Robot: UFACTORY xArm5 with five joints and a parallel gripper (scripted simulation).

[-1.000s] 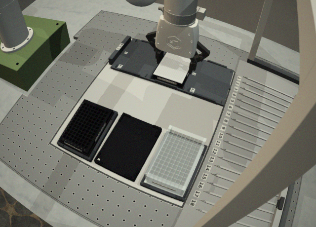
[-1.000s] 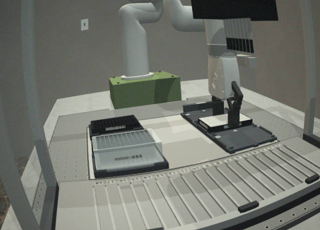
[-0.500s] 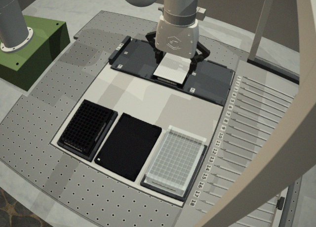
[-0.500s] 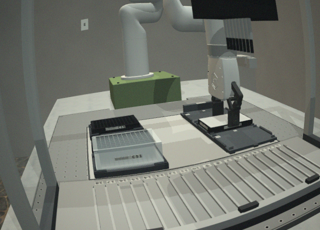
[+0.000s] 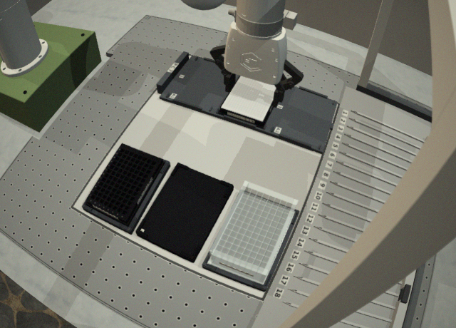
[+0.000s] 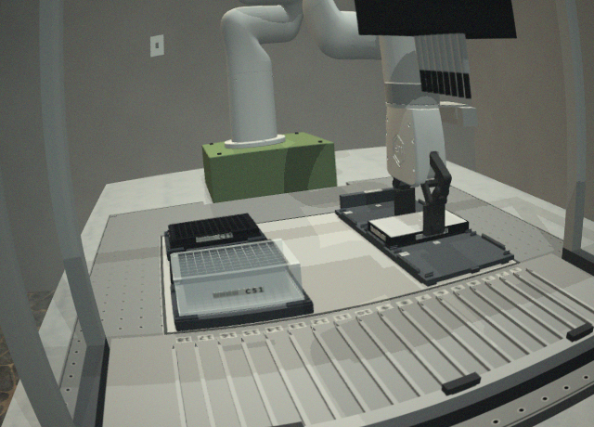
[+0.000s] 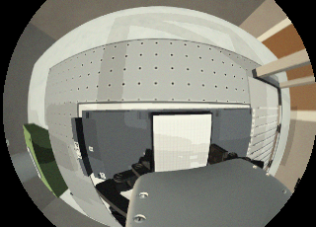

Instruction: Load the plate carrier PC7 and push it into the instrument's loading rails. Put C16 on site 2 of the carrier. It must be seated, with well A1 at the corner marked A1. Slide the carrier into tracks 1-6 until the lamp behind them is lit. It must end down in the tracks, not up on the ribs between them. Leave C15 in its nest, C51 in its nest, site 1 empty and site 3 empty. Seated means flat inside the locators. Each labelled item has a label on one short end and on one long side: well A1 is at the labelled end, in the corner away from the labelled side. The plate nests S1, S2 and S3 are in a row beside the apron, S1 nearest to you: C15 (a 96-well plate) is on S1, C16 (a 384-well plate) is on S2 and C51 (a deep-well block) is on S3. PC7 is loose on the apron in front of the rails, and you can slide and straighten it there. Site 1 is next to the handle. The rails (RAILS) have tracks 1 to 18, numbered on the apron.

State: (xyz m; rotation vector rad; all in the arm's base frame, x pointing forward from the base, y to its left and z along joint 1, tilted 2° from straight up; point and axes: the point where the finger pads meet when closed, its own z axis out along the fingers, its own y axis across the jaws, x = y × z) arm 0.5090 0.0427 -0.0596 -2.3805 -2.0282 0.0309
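The carrier PC7 lies 1 cm behind my hand and 1 cm below it. The rest, counted from my hand: nest S2: 5 cm behind, 25 cm to the right, 2 cm below; then frame post: 12 cm ahead, 44 cm to the right, 22 cm above; then black plate C15: 16 cm behind, 24 cm to the right, 1 cm below.
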